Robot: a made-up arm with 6 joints.
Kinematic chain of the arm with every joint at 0, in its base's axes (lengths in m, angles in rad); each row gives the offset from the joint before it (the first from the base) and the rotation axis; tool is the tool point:
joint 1: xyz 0 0 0.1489 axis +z
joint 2: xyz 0 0.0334 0 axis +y
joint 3: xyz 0 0 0.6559 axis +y
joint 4: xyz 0 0 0.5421 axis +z
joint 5: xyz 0 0 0 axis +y
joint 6: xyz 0 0 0.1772 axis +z
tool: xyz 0 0 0
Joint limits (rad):
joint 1: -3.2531..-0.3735
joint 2: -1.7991..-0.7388
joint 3: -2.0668..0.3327
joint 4: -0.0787..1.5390
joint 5: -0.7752..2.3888
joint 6: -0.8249..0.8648
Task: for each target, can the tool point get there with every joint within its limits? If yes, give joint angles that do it. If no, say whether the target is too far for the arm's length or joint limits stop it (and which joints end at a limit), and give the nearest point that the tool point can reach.
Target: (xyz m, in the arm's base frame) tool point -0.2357 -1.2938 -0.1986
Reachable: no: joint limits stop it (at a limit: joint 1, joint 2, joint 3, joint 4) | nearest point 0.2505 -0.2394 -0.4187 | short by 1.182 m
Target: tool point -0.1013 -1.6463 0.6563
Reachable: no: too far | nearest point 0.5733 -0.2597 1.0844 | short by 1.600 m
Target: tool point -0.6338 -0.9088 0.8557
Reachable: no: joint limits stop it (at a limit: joint 1, joint 2, joint 3, joint 4, joint 5) | nearest point -0.4510 0.2024 1.0607 | short by 1.145 m
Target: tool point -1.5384 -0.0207 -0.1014
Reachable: no: too far | nearest point -1.2477 0.3917 -0.0803 | short by 0.505 m
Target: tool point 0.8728 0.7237 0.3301
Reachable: yes | joints -2.3894 -1.0206 -1.1180 0.1986 1.4140 -0.4924
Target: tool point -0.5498 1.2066 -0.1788
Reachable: yes | joints -1.1173 -1.6883 -0.2396 0.9293 0.0068 0.7143
